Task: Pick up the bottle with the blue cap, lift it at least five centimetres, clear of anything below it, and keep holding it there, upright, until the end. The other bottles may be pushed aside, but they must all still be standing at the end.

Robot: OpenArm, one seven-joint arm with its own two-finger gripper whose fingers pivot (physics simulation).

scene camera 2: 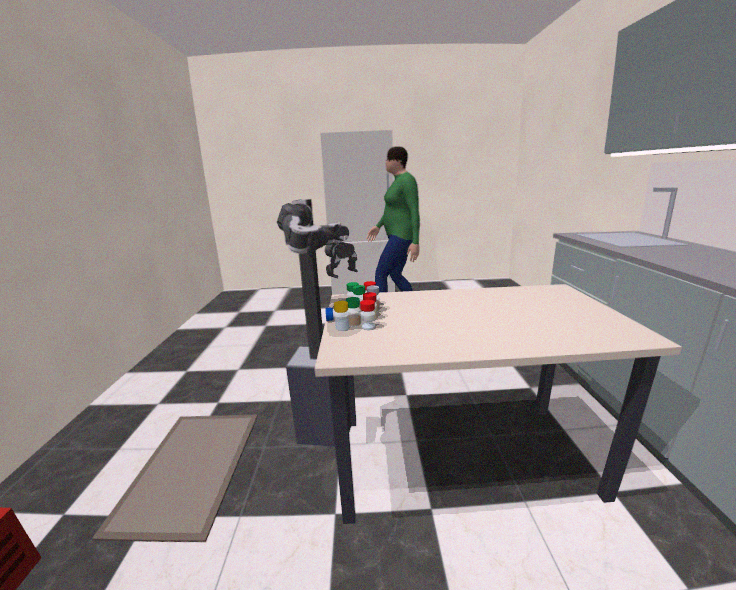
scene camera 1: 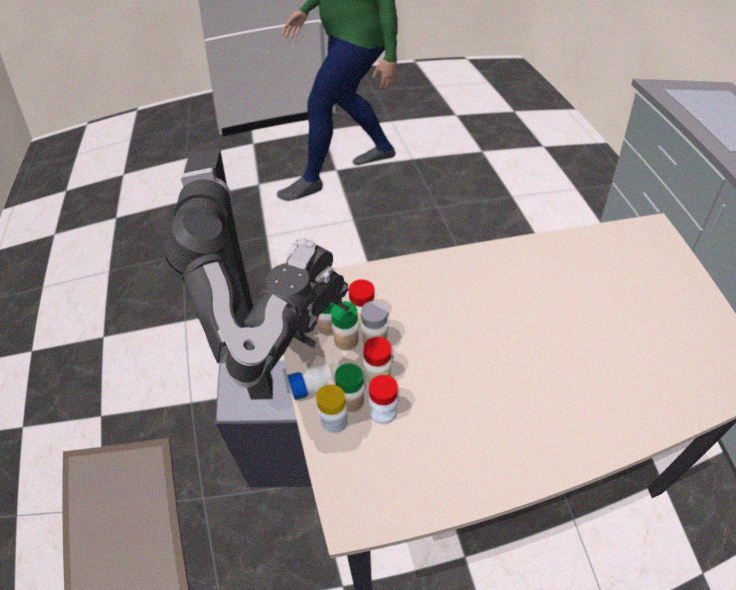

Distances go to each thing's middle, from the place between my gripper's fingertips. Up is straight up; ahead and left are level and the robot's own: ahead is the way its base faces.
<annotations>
I see my gripper 160 mm above the blue-capped bottle [scene camera 1: 313,379], 30 mm to the left of it and 20 mm past it.
</annotations>
